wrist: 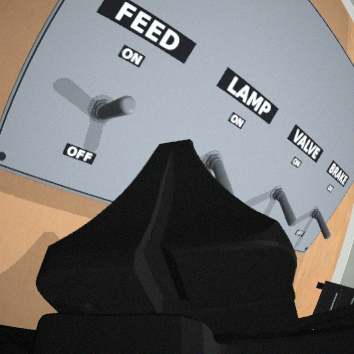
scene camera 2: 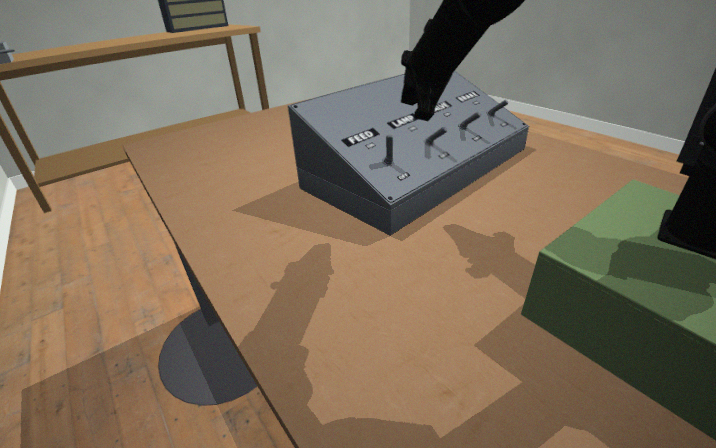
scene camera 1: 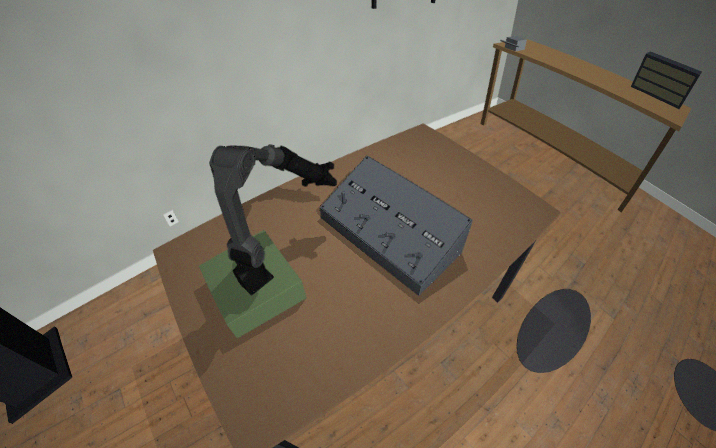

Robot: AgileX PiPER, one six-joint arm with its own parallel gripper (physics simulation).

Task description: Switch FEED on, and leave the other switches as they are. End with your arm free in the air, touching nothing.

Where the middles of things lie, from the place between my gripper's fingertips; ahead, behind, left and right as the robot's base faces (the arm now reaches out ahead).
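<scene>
There's the grey sloped switch box (scene camera 2: pixel 339 139), and my hand is 12 cm above it, 18 cm to the left of it and 9 cm short of it.
</scene>
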